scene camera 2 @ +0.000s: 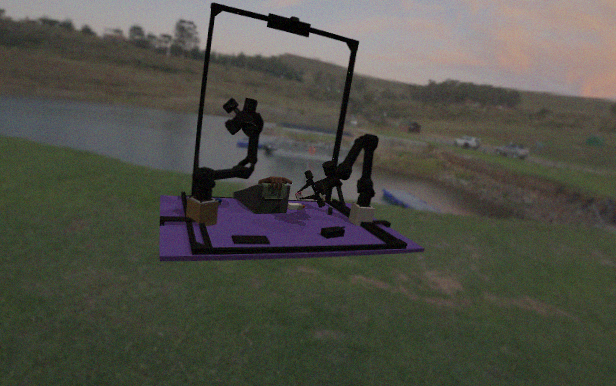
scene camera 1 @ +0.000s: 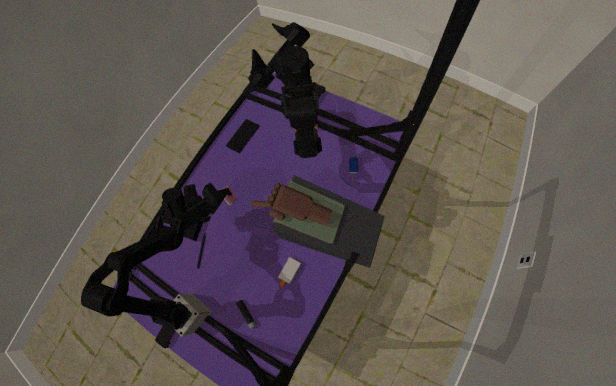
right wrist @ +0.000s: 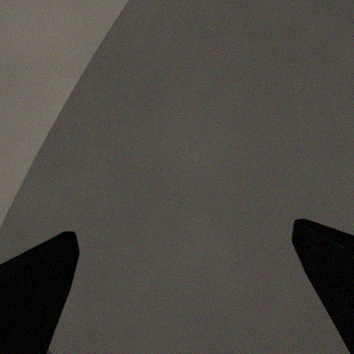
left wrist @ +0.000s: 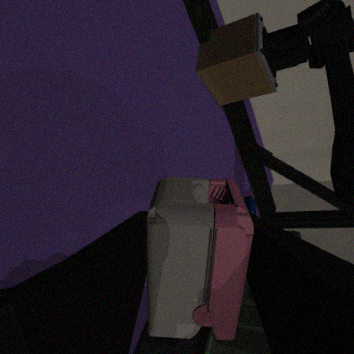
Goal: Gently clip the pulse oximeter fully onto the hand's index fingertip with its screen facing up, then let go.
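Seen in the pictures: left gripper, fingertip midpoint: [scene camera 2: 298,196] [scene camera 1: 227,192] [left wrist: 194,223]; right gripper, fingertip midpoint: [scene camera 2: 235,115] [scene camera 1: 263,37] [right wrist: 186,236]; left arm's base, link origin: [scene camera 2: 363,205] [scene camera 1: 179,315]; right arm's base, link origin: [scene camera 2: 203,198] [left wrist: 268,52].
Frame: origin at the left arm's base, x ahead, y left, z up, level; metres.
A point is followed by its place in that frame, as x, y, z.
The pulse oximeter [scene camera 1: 230,197] {0.410, 0.084, 0.064} [scene camera 2: 298,195] {0.422, 0.126, 0.058} [left wrist: 200,265] {0.400, 0.110, 0.062}, with one pale grey half and one pink half, is in my left gripper [scene camera 1: 227,192] {0.418, 0.112, 0.052} [left wrist: 194,223] {0.418, 0.112, 0.052}. In the left wrist view its pale half is on the left, its pink half on the right, and its open end points away from the gripper. Its screen does not show clearly. The brown hand [scene camera 1: 300,203] {0.521, -0.117, 0.076} [scene camera 2: 275,180] {0.510, -0.026, 0.087} lies on a raised stand, with its index finger [scene camera 1: 260,204] extended left in scene camera 1. The oximeter is left of that fingertip, apart from it. My right gripper [scene camera 1: 265,41] {0.765, 0.151, 0.392} [right wrist: 186,236] {0.765, 0.151, 0.392} is open and empty, raised away from the hand.
The dark stand [scene camera 1: 362,232] {0.584, -0.315, -0.055} [scene camera 2: 255,200] {0.595, -0.053, -0.035} bears a green pad. A blue object [scene camera 1: 353,164] {0.786, -0.149, -0.072} lies beyond it. A white box [scene camera 1: 290,270] {0.340, -0.189, -0.077}, a dark cylinder [scene camera 1: 245,313] {0.130, -0.154, -0.080}, a thin black stick [scene camera 1: 201,251] {0.191, 0.122, -0.097} and a black slab [scene camera 1: 243,135] {0.657, 0.307, -0.097} [scene camera 2: 250,240] {0.659, 0.330, -0.097} lie on the purple table.
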